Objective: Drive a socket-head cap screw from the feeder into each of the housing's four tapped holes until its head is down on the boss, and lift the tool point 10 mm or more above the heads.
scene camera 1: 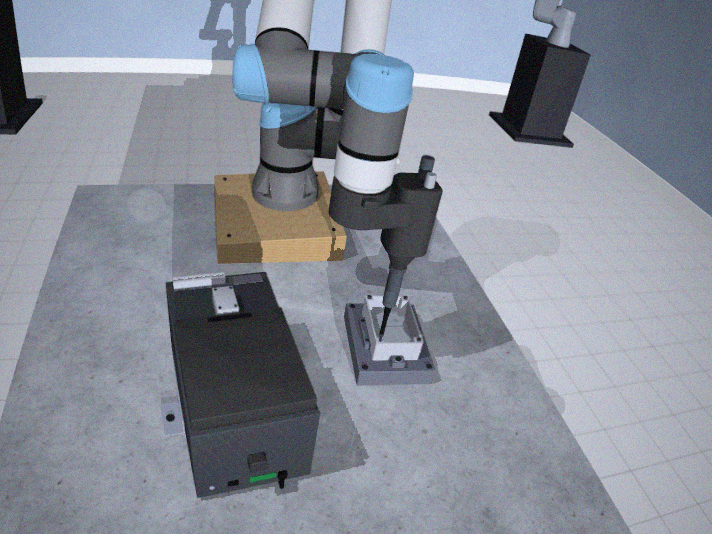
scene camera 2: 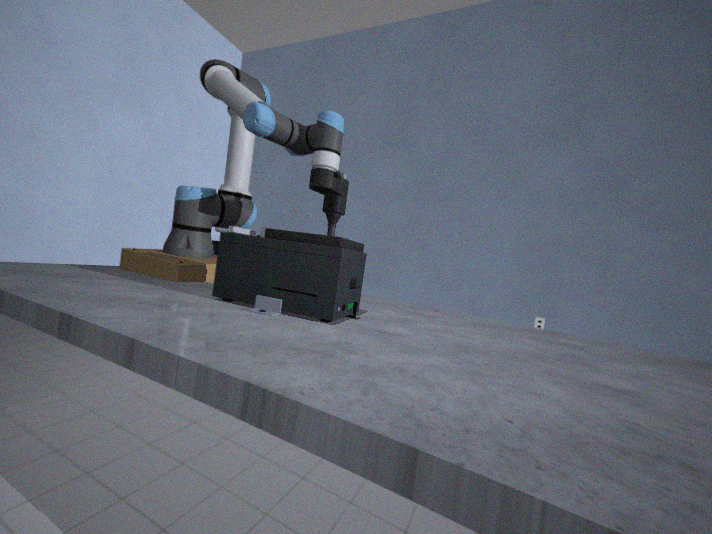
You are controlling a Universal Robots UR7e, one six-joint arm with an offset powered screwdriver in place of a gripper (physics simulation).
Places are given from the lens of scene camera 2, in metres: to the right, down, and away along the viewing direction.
dark screw feeder (scene camera 2: 242, 271): -0.24, 0.01, 0.66
